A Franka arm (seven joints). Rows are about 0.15 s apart.
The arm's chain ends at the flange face. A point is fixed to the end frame.
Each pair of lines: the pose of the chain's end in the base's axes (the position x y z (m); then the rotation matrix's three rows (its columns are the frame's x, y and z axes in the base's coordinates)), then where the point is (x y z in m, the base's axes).
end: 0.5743, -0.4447, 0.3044; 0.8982, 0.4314, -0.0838; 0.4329, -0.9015, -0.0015; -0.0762, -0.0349, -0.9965
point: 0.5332 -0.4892 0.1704
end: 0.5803, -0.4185, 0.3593; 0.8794, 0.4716, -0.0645; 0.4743, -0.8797, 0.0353; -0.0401, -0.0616, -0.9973
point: 0.5437 -0.4592 0.2229
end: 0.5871, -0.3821, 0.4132; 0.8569, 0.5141, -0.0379; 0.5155, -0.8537, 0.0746; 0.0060, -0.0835, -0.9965
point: 0.5564 -0.4186 0.2741
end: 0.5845, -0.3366, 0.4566; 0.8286, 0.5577, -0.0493; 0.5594, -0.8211, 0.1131; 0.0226, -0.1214, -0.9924
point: 0.5547 -0.3690 0.3163
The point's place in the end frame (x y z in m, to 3 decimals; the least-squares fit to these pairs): -0.046 0.027 0.137
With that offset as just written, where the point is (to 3 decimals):
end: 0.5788, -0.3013, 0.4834; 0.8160, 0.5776, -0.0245; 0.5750, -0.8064, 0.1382; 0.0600, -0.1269, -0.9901
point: 0.554 -0.331 0.342
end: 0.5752, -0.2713, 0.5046; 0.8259, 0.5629, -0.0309; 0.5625, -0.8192, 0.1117; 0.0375, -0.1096, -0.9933
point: 0.548 -0.304 0.364
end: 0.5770, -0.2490, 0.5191; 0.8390, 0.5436, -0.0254; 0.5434, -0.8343, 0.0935; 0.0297, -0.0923, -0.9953
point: 0.550 -0.284 0.379
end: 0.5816, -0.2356, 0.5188; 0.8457, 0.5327, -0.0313; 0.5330, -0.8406, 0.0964; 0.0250, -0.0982, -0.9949
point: 0.553 -0.270 0.379
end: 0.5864, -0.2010, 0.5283; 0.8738, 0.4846, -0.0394; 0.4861, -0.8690, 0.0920; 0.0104, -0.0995, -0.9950
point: 0.554 -0.234 0.389
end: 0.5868, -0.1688, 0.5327; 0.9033, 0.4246, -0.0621; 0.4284, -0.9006, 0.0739; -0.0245, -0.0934, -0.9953
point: 0.548 -0.203 0.395
